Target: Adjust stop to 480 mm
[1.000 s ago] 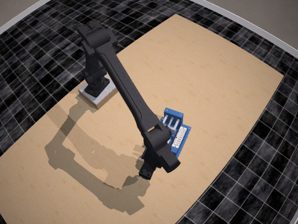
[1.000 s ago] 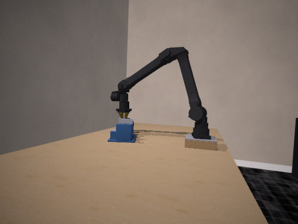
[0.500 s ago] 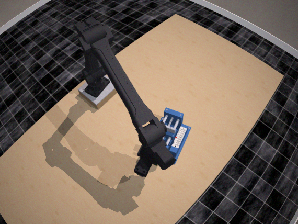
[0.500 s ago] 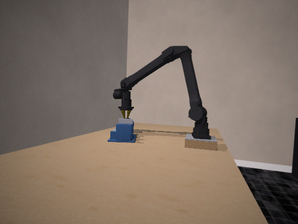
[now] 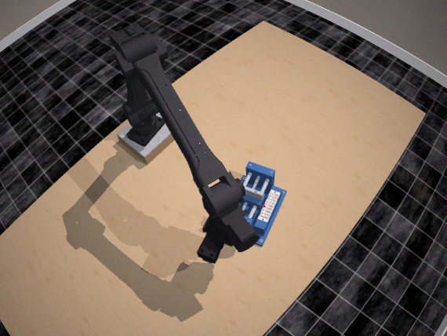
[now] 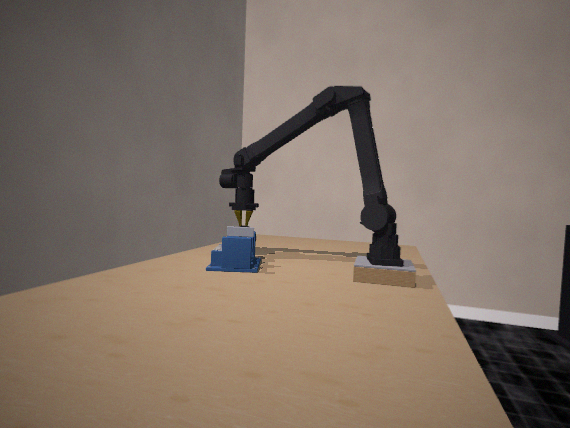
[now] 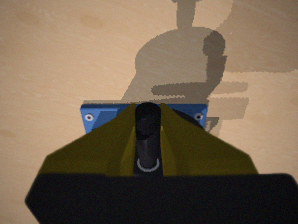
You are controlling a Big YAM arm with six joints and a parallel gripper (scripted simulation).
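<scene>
My hand is 1 cm to the right of the black handwheel handle. Round my hand: sliding stop block (16 cm to the left, 1 cm below, 1 cm behind); then black handwheel (3 cm to the left, 1 cm below, 1 cm behind).
</scene>
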